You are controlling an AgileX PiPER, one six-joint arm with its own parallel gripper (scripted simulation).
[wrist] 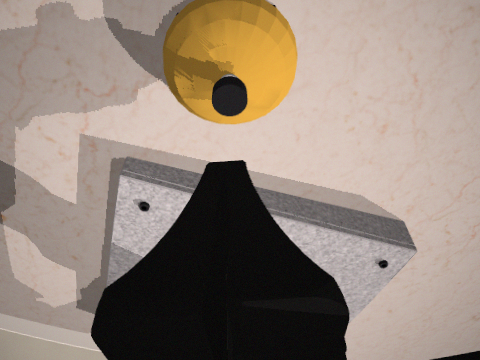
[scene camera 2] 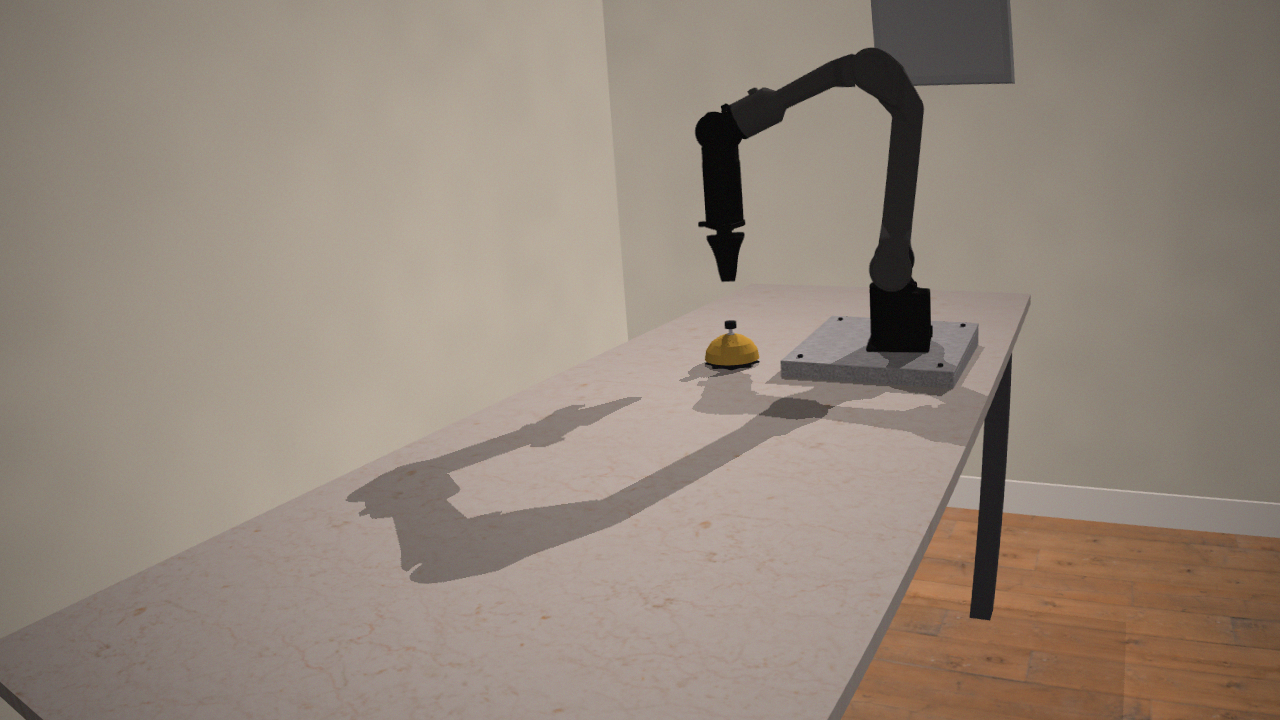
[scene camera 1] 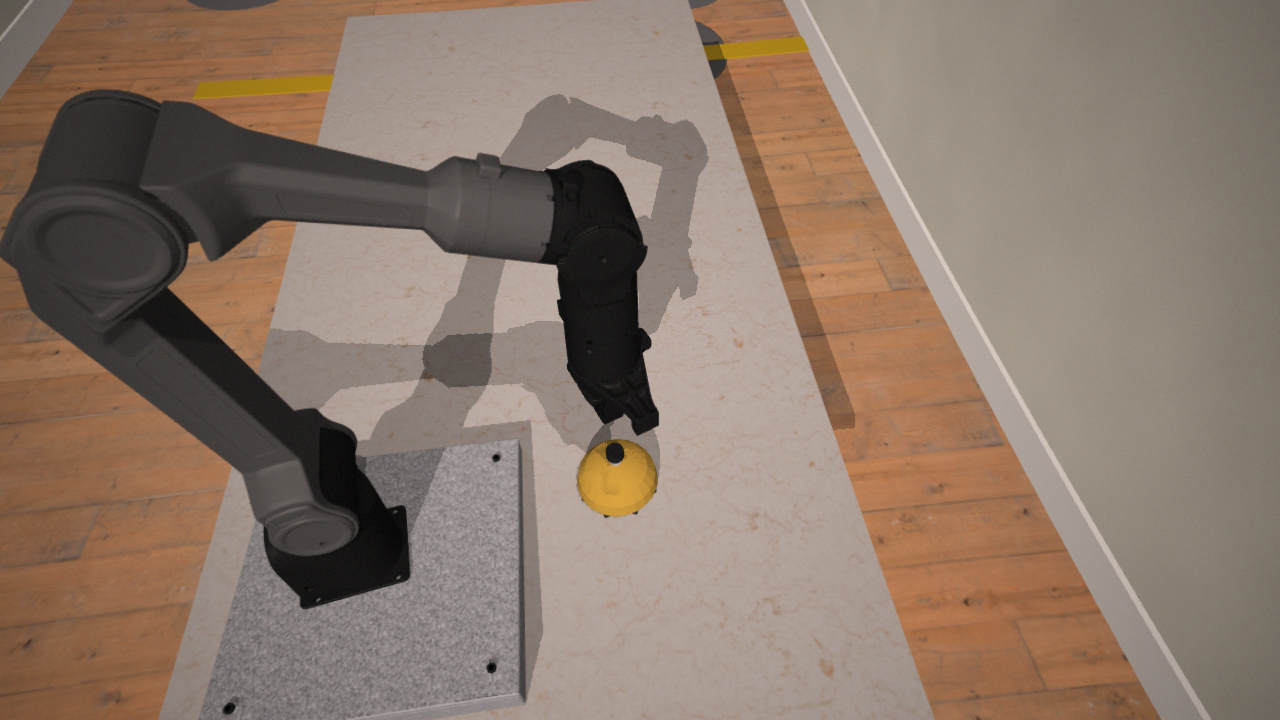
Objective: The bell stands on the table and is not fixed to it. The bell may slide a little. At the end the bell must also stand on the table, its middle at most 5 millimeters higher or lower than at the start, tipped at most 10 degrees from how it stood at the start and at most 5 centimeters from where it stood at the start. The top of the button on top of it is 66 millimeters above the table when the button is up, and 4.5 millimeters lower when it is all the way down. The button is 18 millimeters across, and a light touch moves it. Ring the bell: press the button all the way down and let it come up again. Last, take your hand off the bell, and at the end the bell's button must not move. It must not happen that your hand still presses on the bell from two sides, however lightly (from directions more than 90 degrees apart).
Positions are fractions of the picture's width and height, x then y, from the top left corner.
my gripper: wrist 0.48,0.51; scene camera 2 0.57,0.39; scene camera 1 0.48,0.58
yellow dome bell: wrist 0.54,0.14; scene camera 2 0.57,0.49; scene camera 1 0.48,0.68
